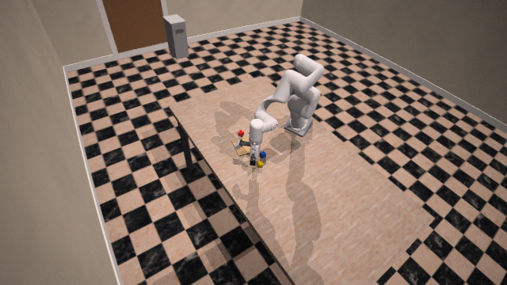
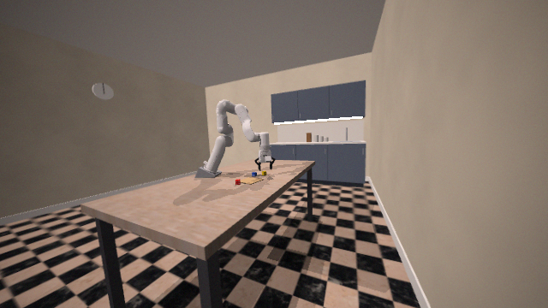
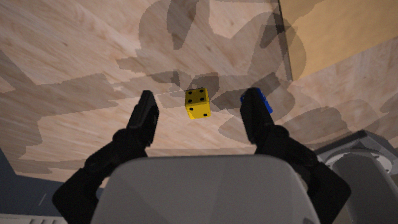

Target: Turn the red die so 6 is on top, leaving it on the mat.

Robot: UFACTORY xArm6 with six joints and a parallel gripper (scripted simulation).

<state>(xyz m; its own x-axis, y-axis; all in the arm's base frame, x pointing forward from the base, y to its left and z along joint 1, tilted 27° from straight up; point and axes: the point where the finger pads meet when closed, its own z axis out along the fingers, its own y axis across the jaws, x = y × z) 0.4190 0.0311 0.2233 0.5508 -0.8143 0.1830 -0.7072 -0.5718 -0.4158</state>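
The red die lies 25 cm to the right of my hand, 11 cm behind it and 4 cm below it. The rest, counted from my hand: tan mat (15 cm to the right, 6 cm below, 6 cm behind); yellow die (4 cm below, 3 cm to the left, 2 cm behind); blue die (9 cm behind, 4 cm below, 1 cm to the right).
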